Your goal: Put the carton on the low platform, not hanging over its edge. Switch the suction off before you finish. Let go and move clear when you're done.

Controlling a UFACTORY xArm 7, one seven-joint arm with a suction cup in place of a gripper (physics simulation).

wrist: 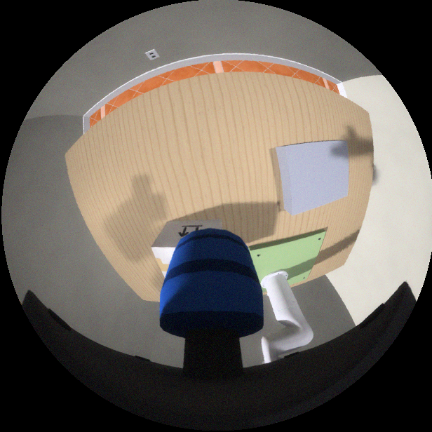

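Note:
The carton stands on the wooden table, low and left of the middle of the wrist view. Black arrows mark its grey upper face, and a white side with a tan band shows below. My blue suction cup hides its right and lower part. The cup appears to be above the carton, with nothing seen attached to it; its contact face is hidden. The low platform is a pale blue-grey slab on the right side of the table, apart from the carton.
A green plate with small dark screws lies below the platform in the view, and the white robot arm rises from it. The wooden table has dark shadows across it. An orange tiled strip and a grey wall are beyond its far edge.

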